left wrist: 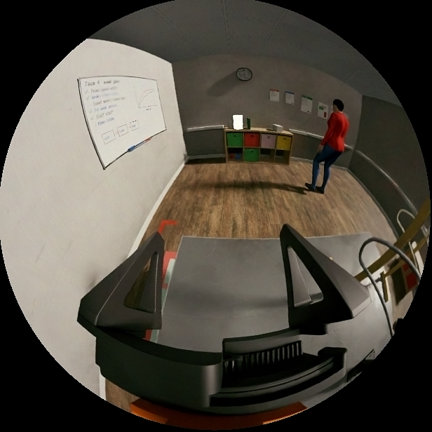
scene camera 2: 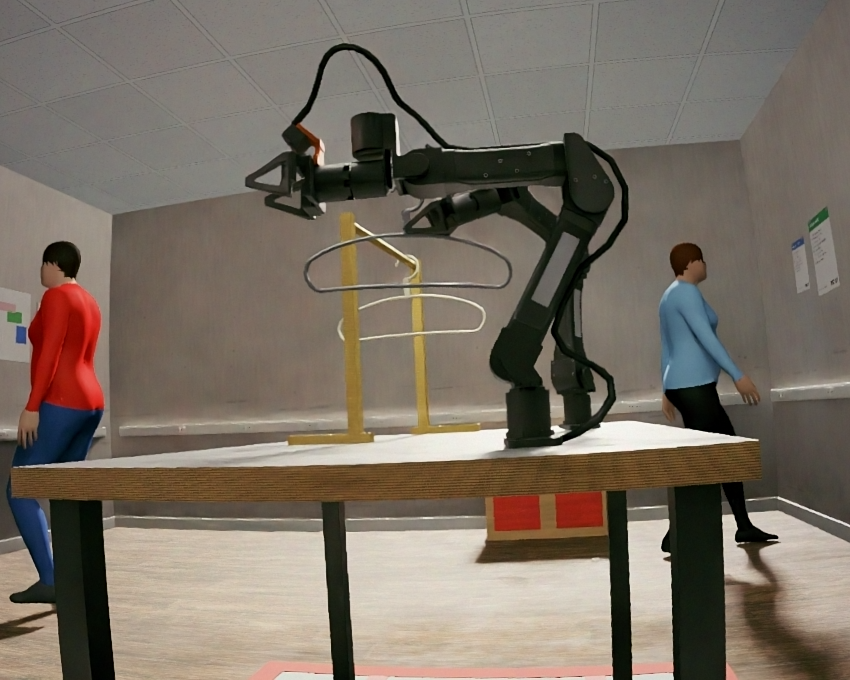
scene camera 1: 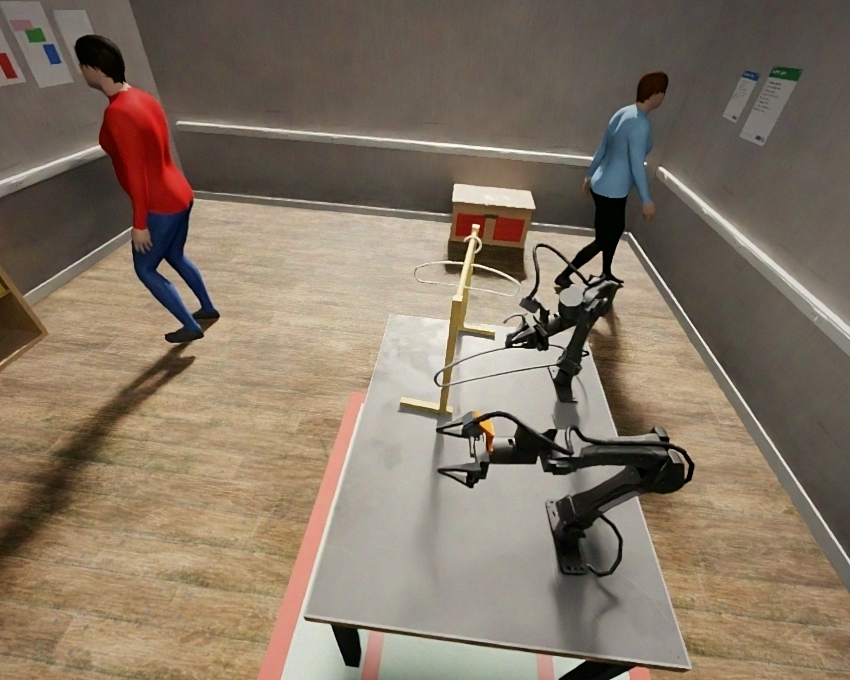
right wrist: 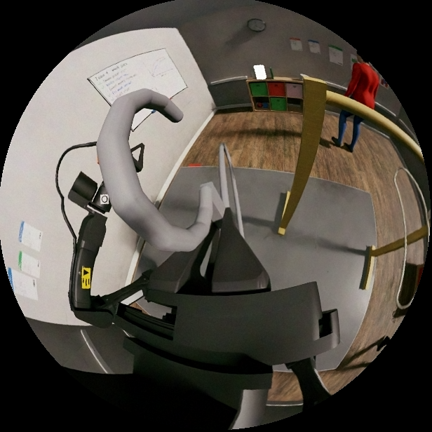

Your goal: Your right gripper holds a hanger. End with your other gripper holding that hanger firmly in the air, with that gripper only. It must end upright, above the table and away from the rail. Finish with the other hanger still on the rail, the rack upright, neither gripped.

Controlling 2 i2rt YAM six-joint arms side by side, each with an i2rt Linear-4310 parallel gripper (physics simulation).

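Places are measured from the left arm's base along level axes (x ahead, y left, z up), in millimetres.
Pixels of known places: left gripper, fingertip midpoint: [scene camera 2: 255, 192] [scene camera 1: 436, 449]; right gripper, fingertip midpoint: [scene camera 2: 404, 230] [scene camera 1: 505, 345]; left arm's base at its link origin: [scene camera 2: 530, 443] [scene camera 1: 564, 535]; right arm's base at its link origin: [scene camera 2: 578, 428] [scene camera 1: 561, 382].
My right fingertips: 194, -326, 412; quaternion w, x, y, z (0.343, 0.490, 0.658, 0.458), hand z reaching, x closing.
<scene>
Ahead of a thing's pixels: the offset from my right fingertips to its middle, as dx, dy, dz. "*": to the spot under its first point.
A grey hanger [scene camera 1: 436, 377] [scene camera 2: 407, 287] [left wrist: 375, 240] [right wrist: 119, 172] hangs upright above the table, its hook up, from my right gripper [scene camera 1: 508, 344] [scene camera 2: 406, 229] [right wrist: 223, 213], which is shut on it just below the hook. Its loop is near the rack's near post, apart from the rail. My left gripper [scene camera 1: 438, 449] [scene camera 2: 256, 191] [left wrist: 220, 233] is wide open and empty, nearer scene camera 1 than the grey hanger. A white hanger [scene camera 1: 416, 273] [scene camera 2: 484, 316] [right wrist: 399, 240] hangs by its hook near the rail's far end. The yellow rack @[+81, -344, -168] [scene camera 1: 450, 354] [scene camera 2: 350, 340] [right wrist: 311, 135] stands upright.
The grey table [scene camera 1: 425, 567] [scene camera 2: 425, 485] carries the rack and both arm bases. The rack's near foot @[* +194, -107, -394] [scene camera 1: 425, 406] lies beyond my left gripper in scene camera 1. A low cabinet [scene camera 1: 492, 194], a person in red [scene camera 1: 145, 155] and a person in blue [scene camera 1: 623, 152] are beyond the table.
</scene>
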